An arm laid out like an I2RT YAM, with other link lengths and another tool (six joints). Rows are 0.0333 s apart.
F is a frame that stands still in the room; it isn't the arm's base.
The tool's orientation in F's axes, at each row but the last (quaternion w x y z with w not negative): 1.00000, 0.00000, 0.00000, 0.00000; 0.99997, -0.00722, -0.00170, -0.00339; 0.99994, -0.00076, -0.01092, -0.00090; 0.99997, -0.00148, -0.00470, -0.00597; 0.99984, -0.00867, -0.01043, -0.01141
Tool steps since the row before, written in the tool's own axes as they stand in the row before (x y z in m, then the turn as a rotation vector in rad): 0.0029, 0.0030, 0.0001, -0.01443, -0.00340, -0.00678; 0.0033, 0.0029, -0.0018, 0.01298, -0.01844, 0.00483; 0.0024, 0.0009, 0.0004, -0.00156, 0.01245, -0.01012; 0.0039, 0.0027, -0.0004, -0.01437, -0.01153, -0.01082; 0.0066, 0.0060, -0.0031, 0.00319, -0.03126, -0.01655
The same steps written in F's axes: 0.0029, 0.0030, 0.0001, -0.01443, -0.00340, -0.00678; 0.0033, 0.0029, -0.0018, 0.01284, -0.01846, 0.00514; 0.0024, 0.0009, 0.0005, -0.00132, 0.01244, -0.01017; 0.0039, 0.0027, -0.0004, -0.01440, -0.01139, -0.01092; 0.0068, 0.0058, -0.0031, 0.00281, -0.03161, -0.01594
